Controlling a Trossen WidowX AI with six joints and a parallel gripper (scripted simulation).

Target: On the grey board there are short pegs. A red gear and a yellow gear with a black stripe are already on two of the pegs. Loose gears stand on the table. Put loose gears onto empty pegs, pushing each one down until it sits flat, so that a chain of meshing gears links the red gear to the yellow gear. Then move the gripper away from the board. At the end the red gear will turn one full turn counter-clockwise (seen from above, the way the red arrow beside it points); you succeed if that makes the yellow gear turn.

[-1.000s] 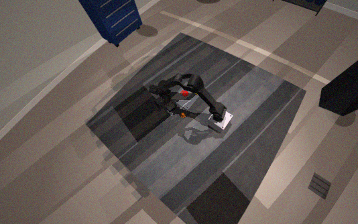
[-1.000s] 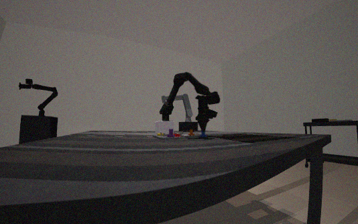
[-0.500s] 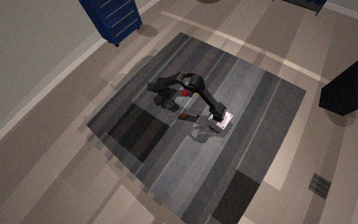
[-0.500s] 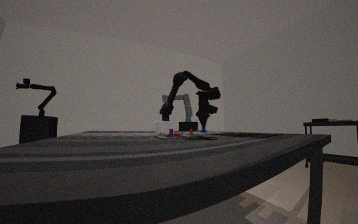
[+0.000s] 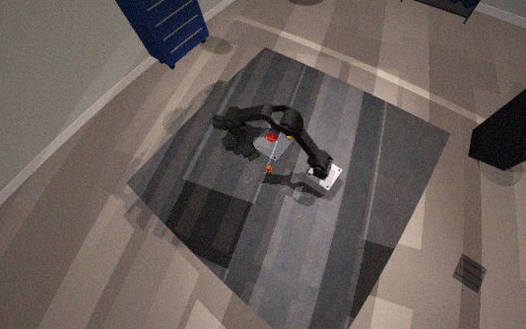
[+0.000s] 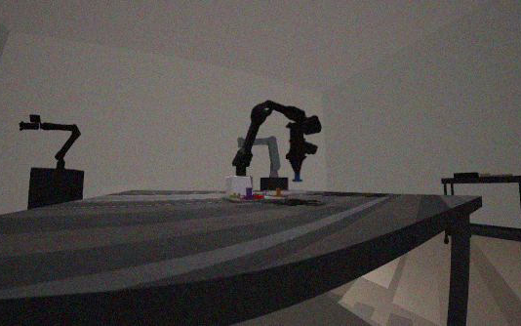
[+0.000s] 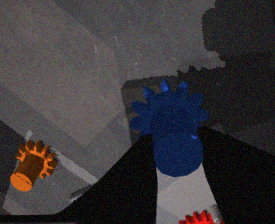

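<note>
The purple gear lies 4 cm behind my gripper tip, 20 cm to the right of it and 7 cm below it. Also, from my gripper tip: orange gear (14 cm behind, 1 cm to the left, 8 cm below); then blue gear (1 cm below); then red arrow (3 cm behind, 16 cm to the right, 9 cm below).
</note>
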